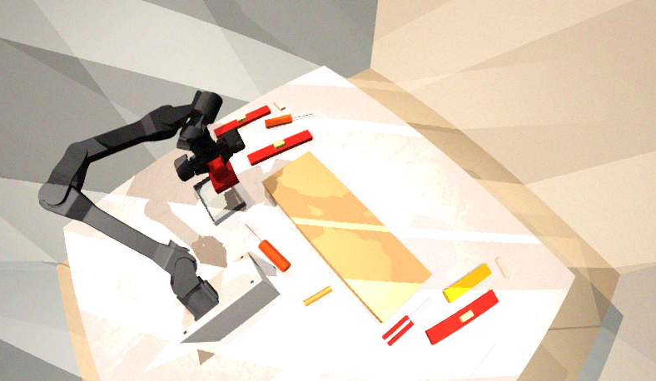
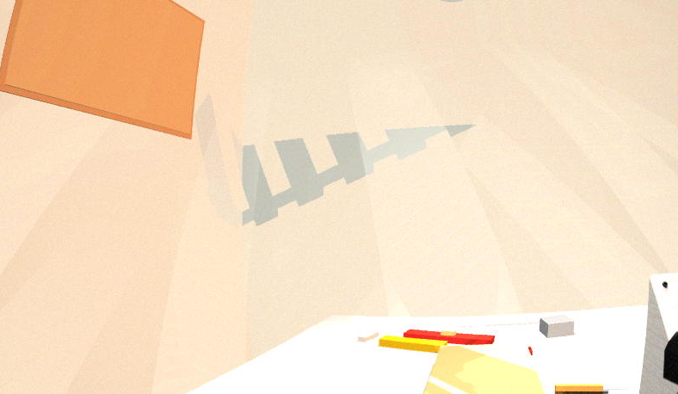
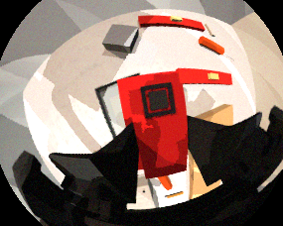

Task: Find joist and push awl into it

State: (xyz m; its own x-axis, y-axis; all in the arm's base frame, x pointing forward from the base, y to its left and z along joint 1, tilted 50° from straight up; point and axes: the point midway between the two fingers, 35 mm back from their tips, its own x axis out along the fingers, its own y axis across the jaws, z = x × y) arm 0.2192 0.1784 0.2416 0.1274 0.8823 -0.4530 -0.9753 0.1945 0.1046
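Right now the awl is 42 cm to the right of my gripper tip, 12 cm below it and 5 cm behind it. The rest, counted from my gripper tip: yellow block 70 cm to the right, 29 cm ahead, 12 cm below; then red stud finder 2 cm above, 1 cm to the left.
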